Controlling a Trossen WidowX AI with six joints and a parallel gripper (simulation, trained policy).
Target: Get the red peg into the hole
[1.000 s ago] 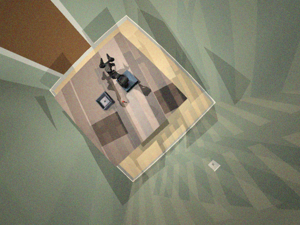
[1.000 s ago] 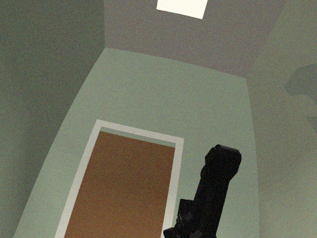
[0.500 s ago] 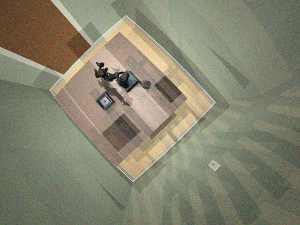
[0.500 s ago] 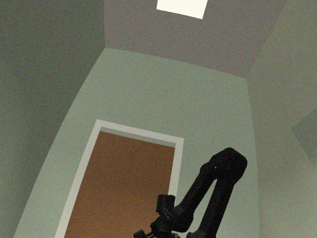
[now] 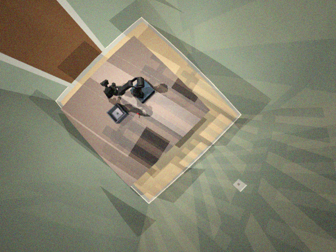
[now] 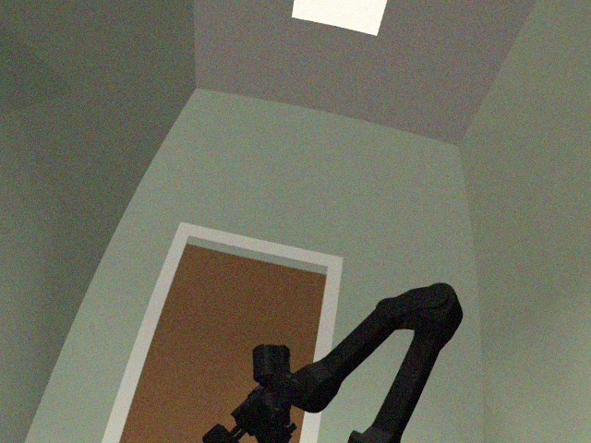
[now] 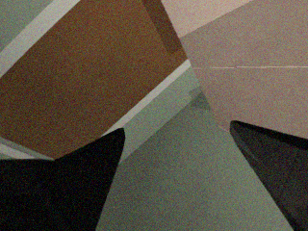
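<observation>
Right now the red peg is 420 mm to the left of my gripper tip and 180 mm below it. Also, from my gripper tip: pale plate (230 mm to the left, 170 mm below, 140 mm ahead); then blue-grey box (230 mm to the left, 190 mm below, 140 mm ahead).
</observation>
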